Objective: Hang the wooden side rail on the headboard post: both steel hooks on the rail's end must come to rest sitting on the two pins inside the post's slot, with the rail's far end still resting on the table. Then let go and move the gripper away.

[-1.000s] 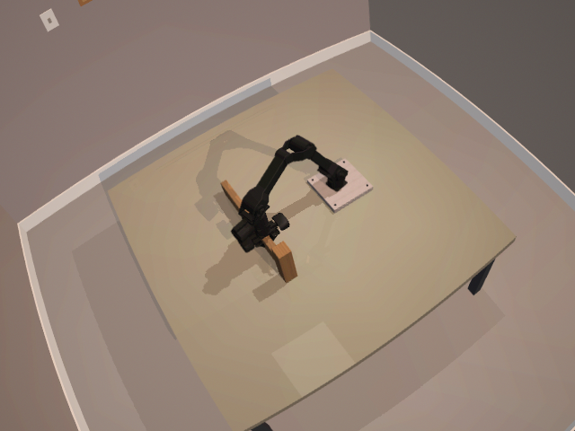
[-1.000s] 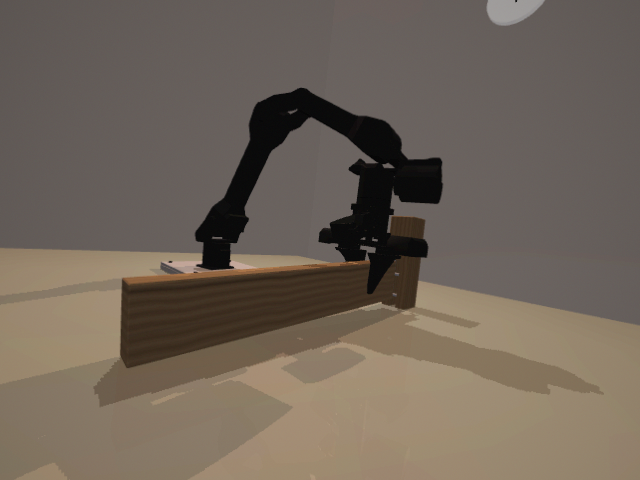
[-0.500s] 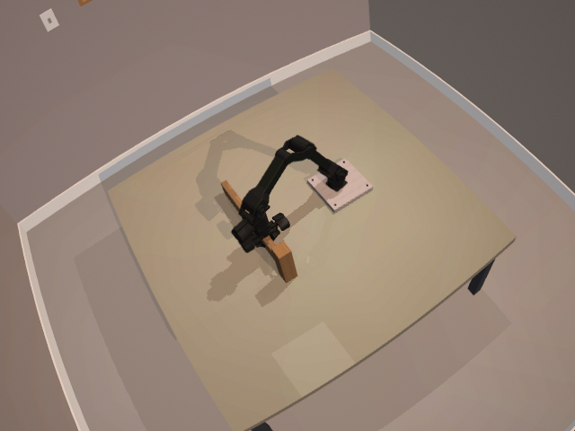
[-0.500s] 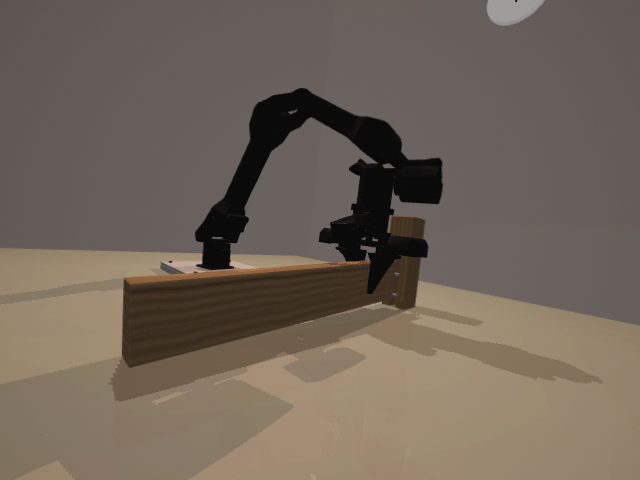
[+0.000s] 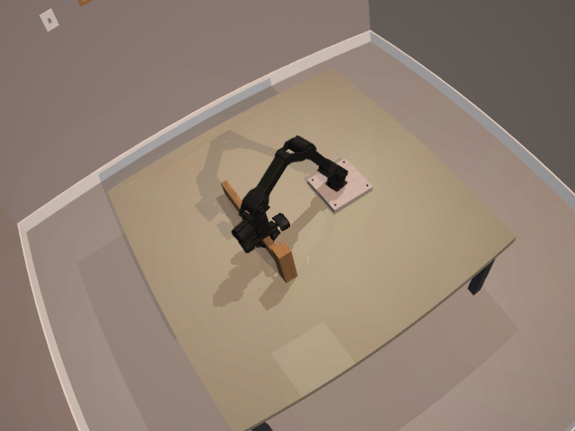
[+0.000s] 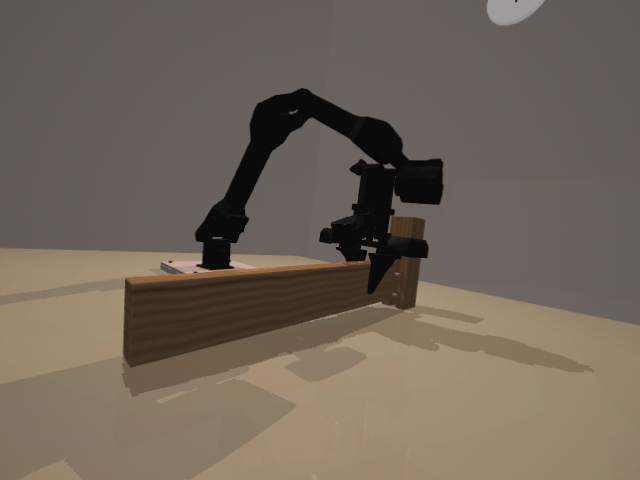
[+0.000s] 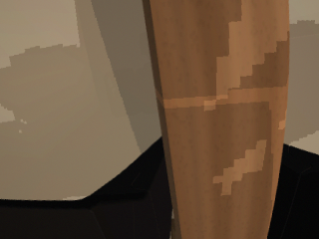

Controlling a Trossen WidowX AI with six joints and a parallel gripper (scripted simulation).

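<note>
Right now the headboard post is 13 cm to the left of my gripper tip, 4 cm above it and 2 cm ahead of it.
</note>
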